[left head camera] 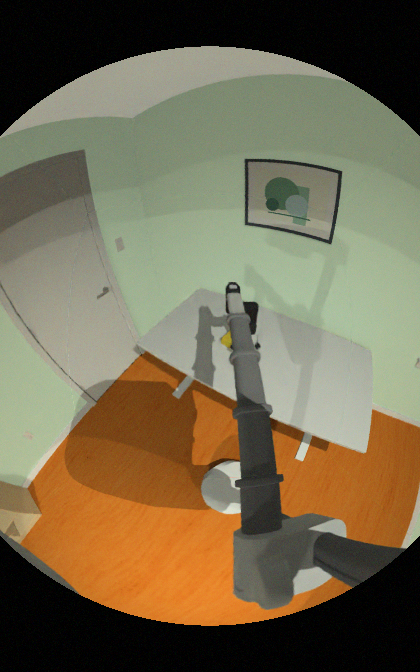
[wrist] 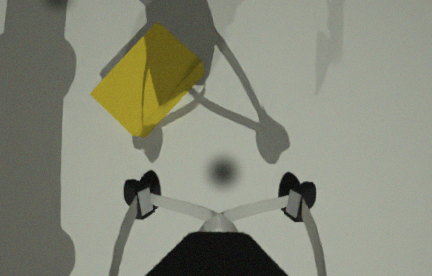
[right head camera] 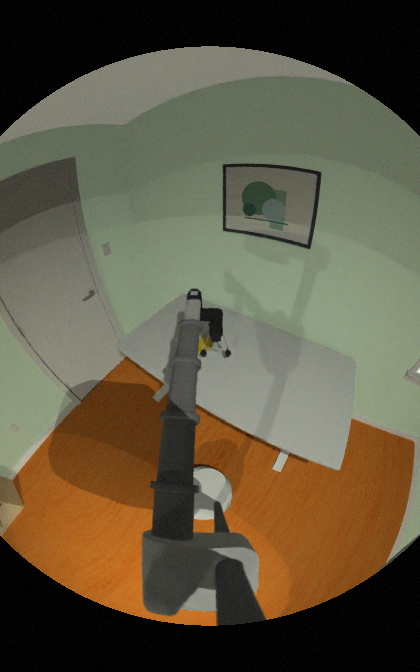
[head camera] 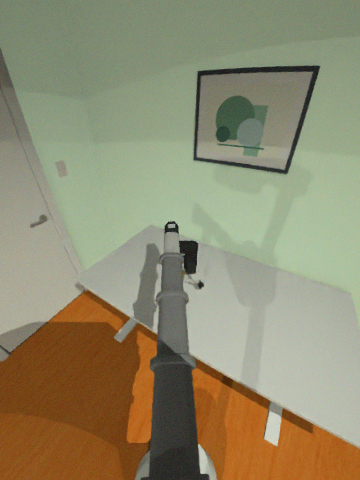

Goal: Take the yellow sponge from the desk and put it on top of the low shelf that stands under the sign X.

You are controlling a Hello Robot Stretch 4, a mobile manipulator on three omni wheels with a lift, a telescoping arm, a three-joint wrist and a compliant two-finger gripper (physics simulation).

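Where they show: gripper, fingertip midpoint: [wrist: 219, 187] [head camera: 188, 287]; robot's base, link origin: [left head camera: 229, 486].
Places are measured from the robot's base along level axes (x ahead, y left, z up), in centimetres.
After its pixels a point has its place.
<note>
The yellow sponge [left head camera: 227, 339] @(x 82.1, y 0.5, z 73.8 cm) [right head camera: 204, 344] [wrist: 125, 85] @(x 84.4, y 0.6, z 73.8 cm) lies on the pale grey desk [head camera: 300, 325] @(x 51.5, y -63.8, z 69.4 cm) [left head camera: 345, 395] @(x 39.4, y -64.7, z 69.3 cm) [right head camera: 325, 405] [wrist: 370, 150] @(x 78.1, y -26.3, z 69.3 cm). In the wrist view it is at upper left, turned diagonally and partly shaded; in the head views the arm partly hides it. My gripper [right head camera: 215, 353] [wrist: 219, 187] @(x 74.5, y -8.8, z 73.9 cm) is open over the desk, its fingertips apart with bare desk between them. In the wrist view the sponge is beyond the fingertips, more toward the left one, and apart from both. The low shelf under sign X cannot be made out, and sign X does not show.
A door [head camera: 22, 225] @(x 117.1, y 105.5, z 90.7 cm) [left head camera: 60, 280] @(x 103.2, y 114.1, z 117.7 cm) [right head camera: 47, 285] is left of the desk. A framed picture [head camera: 240, 85] @(x 117.4, y -33.9, z 166.9 cm) [left head camera: 320, 200] @(x 106.0, y -52.3, z 152.9 cm) [right head camera: 300, 200] hangs behind it. A light wooden piece of furniture [left head camera: 20, 502] @(x -74.0, y 195.4, z 19.7 cm) [right head camera: 9, 492] is partly visible at the lower left. A white round part [left head camera: 217, 487] @(x 0.5, y 9.0, z 18.7 cm) [right head camera: 215, 485] is below the arm.
</note>
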